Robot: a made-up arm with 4 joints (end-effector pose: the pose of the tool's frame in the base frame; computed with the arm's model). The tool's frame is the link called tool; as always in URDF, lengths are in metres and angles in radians. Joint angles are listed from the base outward.
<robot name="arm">
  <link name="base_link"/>
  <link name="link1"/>
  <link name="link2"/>
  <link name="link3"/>
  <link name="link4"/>
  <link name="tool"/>
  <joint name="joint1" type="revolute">
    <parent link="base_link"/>
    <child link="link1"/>
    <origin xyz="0.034 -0.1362 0.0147" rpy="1.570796 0 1.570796"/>
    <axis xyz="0 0 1"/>
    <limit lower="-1.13" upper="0.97" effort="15" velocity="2.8"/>
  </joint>
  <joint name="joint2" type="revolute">
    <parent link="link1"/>
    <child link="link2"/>
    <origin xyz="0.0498 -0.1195 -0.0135" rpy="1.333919 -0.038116 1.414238"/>
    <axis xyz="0 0 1"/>
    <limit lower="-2.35" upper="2.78" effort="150" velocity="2.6"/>
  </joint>
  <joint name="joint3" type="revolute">
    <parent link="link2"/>
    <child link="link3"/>
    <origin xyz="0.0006 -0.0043 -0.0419" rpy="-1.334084 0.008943 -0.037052"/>
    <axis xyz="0 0 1"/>
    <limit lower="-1.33" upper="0.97" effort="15" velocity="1.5"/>
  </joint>
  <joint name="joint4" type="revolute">
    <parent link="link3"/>
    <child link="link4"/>
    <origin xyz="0.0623 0.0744 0.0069" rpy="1.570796 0 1.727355"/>
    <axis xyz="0 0 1"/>
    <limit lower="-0.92" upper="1.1" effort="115" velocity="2.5"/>
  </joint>
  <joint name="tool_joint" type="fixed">
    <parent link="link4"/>
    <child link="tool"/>
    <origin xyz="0.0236 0.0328 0.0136" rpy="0 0 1.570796"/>
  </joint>
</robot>
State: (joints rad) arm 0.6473 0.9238 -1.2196 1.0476
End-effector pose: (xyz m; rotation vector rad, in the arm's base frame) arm 0.1058 -0.0393 -0.0243 0.0550 0.7964 1.6215
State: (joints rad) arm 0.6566 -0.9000 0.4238 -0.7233
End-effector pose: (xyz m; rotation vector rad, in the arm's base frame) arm -0.0051 -0.1914 -0.0904 1.0826 -0.5666 -0.5886
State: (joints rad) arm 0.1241 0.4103 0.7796 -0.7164
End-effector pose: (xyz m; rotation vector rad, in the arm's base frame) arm 0.0068 -0.2404 -0.1369 0.8223 0.7114 -0.8437
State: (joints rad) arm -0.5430 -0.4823 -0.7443 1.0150
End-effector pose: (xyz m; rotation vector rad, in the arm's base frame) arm 0.0016 -0.1024 -0.0195 -1.5065 0.2336 0.8532
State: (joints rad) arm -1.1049 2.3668 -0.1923 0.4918
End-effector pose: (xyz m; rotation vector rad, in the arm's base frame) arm 0.0192 -0.3487 -0.0203 0.2952 1.7134 -0.9563
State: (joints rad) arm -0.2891 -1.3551 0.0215 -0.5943
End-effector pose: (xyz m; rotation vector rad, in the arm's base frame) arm -0.0693 -0.2167 -0.0050 -0.1501 -1.3548 -0.0789
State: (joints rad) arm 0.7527 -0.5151 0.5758 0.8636
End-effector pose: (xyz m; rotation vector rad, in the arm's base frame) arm 0.0312 -0.1599 -0.0657 0.8750 -1.0047 0.7777
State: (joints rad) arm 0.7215 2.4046 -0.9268 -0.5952
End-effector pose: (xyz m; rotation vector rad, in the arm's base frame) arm 0.0822 -0.0176 -0.1725 -0.0898 1.7661 1.0013
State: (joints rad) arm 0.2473 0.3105 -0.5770 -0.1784
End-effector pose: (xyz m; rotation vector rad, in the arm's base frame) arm 0.0744 -0.1645 0.0018 -0.2796 0.2697 -0.1023
